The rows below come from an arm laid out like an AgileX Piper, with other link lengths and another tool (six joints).
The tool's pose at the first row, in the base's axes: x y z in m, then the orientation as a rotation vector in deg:
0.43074, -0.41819, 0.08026, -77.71, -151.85, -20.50
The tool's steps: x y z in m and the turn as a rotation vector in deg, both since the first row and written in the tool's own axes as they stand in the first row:
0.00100, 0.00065, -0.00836, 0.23, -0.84, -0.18
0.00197, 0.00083, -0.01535, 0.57, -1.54, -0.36
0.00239, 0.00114, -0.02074, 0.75, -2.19, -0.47
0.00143, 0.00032, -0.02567, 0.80, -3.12, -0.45
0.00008, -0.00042, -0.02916, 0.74, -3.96, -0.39
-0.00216, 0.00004, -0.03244, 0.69, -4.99, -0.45
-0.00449, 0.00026, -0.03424, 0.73, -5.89, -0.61
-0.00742, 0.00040, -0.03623, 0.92, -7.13, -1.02
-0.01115, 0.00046, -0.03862, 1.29, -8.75, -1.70
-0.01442, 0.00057, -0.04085, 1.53, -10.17, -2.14
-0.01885, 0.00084, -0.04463, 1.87, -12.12, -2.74
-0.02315, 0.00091, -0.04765, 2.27, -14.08, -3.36
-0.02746, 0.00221, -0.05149, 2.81, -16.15, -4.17
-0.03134, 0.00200, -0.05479, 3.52, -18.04, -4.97
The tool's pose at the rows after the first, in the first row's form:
0.43084, -0.41934, 0.08863, -77.86, -152.62, -19.71
0.43055, -0.42040, 0.09560, -77.90, -153.26, -18.85
0.43066, -0.42137, 0.10092, -78.05, -153.83, -18.22
0.43064, -0.42394, 0.10532, -78.56, -154.55, -17.59
0.43089, -0.42636, 0.10825, -79.10, -155.18, -17.15
0.43263, -0.42875, 0.11095, -79.58, -156.06, -16.59
0.43420, -0.43093, 0.11217, -79.84, -156.89, -15.99
0.43606, -0.43368, 0.11342, -79.90, -158.15, -14.99
0.43833, -0.43720, 0.11486, -79.73, -159.88, -13.51
0.44036, -0.44030, 0.11625, 79.47, 160.63, 12.23
0.44324, -0.44463, 0.11889, 78.12, 159.60, 10.33
0.44585, -0.44877, 0.12080, 76.73, 158.57, 8.37
0.44949, -0.45244, 0.12368, 75.06, 157.61, 6.19
0.45164, -0.45649, 0.12592, 73.47, 156.83, 3.96

